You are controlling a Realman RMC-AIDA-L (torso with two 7-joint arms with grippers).
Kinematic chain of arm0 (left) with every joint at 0, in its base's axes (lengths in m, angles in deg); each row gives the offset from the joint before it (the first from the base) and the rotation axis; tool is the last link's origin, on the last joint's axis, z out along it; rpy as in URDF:
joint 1: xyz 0 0 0.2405 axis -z
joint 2: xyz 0 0 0 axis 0.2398 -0.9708 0
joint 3: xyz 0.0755 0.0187 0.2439 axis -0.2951 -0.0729 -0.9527
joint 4: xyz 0 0 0 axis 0.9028 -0.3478 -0.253
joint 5: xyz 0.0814 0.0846 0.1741 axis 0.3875 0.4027 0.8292
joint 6: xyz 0 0 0 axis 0.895 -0.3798 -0.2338
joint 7: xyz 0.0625 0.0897 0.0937 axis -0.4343 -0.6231 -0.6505
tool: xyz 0 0 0 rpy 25.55 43.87 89.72
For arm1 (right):
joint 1: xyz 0 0 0.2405 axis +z
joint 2: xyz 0 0 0 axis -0.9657 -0.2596 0
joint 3: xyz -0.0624 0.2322 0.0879 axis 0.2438 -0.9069 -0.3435
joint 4: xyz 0 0 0 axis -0.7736 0.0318 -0.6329
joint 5: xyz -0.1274 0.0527 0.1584 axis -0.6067 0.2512 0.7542
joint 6: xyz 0 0 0 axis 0.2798 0.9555 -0.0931
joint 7: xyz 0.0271 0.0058 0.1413 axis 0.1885 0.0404 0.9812
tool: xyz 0 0 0 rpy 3.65 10.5 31.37
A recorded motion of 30 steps. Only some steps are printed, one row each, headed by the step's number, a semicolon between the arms.
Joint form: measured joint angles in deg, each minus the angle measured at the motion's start. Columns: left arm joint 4, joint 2, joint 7, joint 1, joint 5, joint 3, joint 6; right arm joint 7, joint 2, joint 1, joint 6, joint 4, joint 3, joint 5.
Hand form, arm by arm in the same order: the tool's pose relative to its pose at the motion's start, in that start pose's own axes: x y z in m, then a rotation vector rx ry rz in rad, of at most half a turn. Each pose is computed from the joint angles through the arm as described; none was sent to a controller.
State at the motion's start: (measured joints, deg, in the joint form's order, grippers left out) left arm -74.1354 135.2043 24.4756 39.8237 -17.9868 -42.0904 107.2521; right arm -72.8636 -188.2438 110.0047 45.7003 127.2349 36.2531 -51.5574
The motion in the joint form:
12: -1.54 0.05 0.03 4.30 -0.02 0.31 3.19; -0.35 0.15 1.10 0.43 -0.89 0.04 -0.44
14: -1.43 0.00 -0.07 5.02 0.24 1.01 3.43; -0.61 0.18 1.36 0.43 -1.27 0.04 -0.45
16: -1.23 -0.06 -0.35 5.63 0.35 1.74 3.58; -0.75 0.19 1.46 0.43 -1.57 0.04 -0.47
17: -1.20 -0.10 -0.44 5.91 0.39 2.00 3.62; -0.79 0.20 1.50 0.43 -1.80 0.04 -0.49
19: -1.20 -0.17 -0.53 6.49 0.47 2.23 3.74; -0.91 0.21 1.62 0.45 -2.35 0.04 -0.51
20: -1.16 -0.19 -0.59 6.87 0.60 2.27 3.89; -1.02 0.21 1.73 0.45 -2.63 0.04 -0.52
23: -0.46 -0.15 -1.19 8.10 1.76 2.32 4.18; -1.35 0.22 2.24 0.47 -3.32 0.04 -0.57
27: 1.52 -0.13 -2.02 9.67 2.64 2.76 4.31; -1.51 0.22 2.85 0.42 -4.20 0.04 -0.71
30: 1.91 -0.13 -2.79 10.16 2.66 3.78 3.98; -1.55 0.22 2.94 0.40 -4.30 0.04 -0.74
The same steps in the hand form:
12: 0.0149 0.0149 -0.0161 0.0007 0.0225 0.0594; -0.0029 -0.0001 -0.0005 0.0045 0.0144 -0.0141
14: 0.0189 0.0140 -0.0185 0.0055 0.0310 0.0579; -0.0035 -0.0001 -0.0001 0.0035 0.0177 -0.0191
16: 0.0225 0.0129 -0.0204 0.0081 0.0376 0.0573; -0.0033 -0.0003 0.0006 0.0022 0.0211 -0.0203
17: 0.0242 0.0127 -0.0215 0.0088 0.0416 0.0580; -0.0030 -0.0005 0.0011 0.0012 0.0240 -0.0195
19: 0.0270 0.0135 -0.0234 0.0106 0.0484 0.0631; -0.0023 -0.0008 0.0025 -0.0019 0.0308 -0.0184
20: 0.0284 0.0142 -0.0243 0.0133 0.0508 0.0678; -0.0022 -0.0008 0.0030 -0.0033 0.0338 -0.0195
23: 0.0331 0.0147 -0.0254 0.0346 0.0563 0.0869; -0.0035 -0.0006 0.0038 -0.0054 0.0398 -0.0268
27: 0.0384 0.0136 -0.0235 0.0558 0.0488 0.1008; -0.0050 -0.0005 0.0049 -0.0065 0.0472 -0.0308
30: 0.0425 0.0121 -0.0250 0.0531 0.0591 0.1015; -0.0053 -0.0005 0.0050 -0.0062 0.0478 -0.0319

